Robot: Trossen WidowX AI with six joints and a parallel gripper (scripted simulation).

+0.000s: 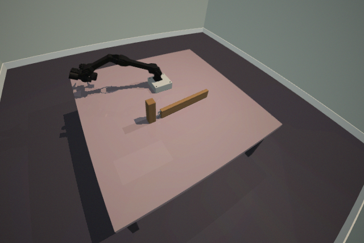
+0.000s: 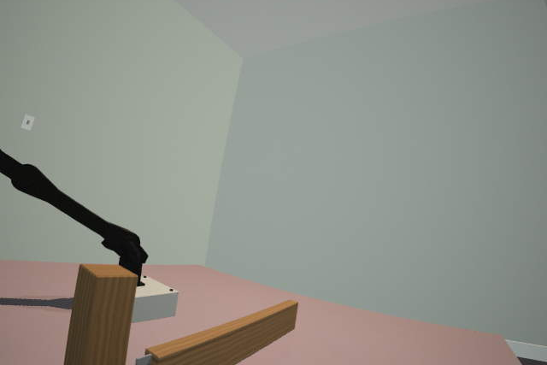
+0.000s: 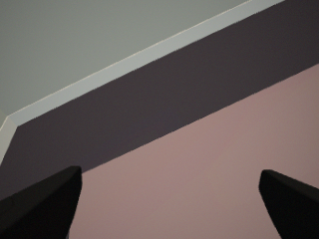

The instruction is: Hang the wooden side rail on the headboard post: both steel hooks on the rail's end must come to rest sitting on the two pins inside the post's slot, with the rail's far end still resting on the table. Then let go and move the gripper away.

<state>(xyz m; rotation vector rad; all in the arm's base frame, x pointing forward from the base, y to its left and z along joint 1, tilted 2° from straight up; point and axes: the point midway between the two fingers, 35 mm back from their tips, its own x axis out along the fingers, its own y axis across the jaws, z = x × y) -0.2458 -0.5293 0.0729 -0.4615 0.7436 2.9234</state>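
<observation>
The wooden headboard post is 62 cm ahead of my gripper tip, 32 cm to the left of it and 1 cm below it.
</observation>
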